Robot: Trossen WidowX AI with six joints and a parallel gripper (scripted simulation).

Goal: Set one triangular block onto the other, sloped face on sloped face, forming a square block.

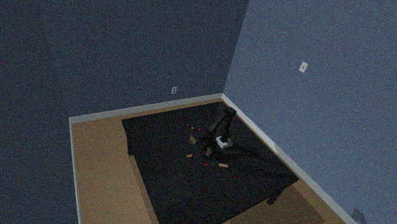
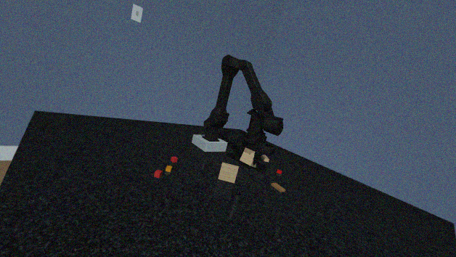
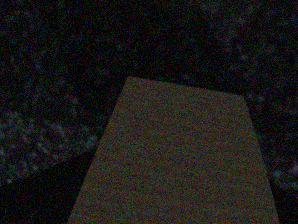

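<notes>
My gripper tip is now 80 mm short of the red cube, 120 mm to the right of it and 20 mm above it. The rest, counted from my gripper tip: tan triangular block 10 mm to the right, 10 mm above; orange cube 20 mm behind, 350 mm to the right, 20 mm below; thin tan piece 180 mm ahead, 20 mm to the right, 20 mm below.
</notes>
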